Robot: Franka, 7 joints.
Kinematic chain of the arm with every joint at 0, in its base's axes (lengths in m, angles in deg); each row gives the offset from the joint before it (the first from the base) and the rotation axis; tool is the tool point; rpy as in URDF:
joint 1: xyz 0 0 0.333 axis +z
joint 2: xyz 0 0 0 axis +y
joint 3: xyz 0 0 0.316 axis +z
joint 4: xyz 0.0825 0 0 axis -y
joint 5: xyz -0.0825 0 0.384 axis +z
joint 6: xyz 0 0 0 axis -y
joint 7: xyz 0.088 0 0 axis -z
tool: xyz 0 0 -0.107 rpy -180 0 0
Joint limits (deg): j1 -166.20..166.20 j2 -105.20..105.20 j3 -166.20..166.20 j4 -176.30..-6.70 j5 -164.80..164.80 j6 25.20..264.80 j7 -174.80..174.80
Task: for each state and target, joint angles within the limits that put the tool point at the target. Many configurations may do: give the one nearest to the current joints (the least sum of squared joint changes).
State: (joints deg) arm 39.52 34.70 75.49 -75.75 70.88 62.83 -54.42
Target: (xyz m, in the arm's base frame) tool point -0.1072 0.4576 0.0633
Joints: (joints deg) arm 49.49 74.14 35.88 -108.07 57.28 69.45 -54.42
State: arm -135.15 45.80 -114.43 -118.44 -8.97 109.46 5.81
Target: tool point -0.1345 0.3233 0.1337
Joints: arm -159.10 61.55 -62.64 -144.55 -0.77 113.94 5.81
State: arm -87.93 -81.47 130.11 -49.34 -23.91 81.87 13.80
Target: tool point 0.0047 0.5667 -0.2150
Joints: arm -70.14 -105.20 157.10 -45.91 -19.66 100.75 13.80
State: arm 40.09 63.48 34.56 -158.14 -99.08 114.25 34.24
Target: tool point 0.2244 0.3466 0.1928
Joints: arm 34.24 13.18 33.20 -147.86 -98.29 101.56 34.24
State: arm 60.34 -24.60 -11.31 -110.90 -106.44 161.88 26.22
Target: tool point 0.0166 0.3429 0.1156
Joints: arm 75.21 18.99 2.86 -150.34 -109.26 163.99 26.22
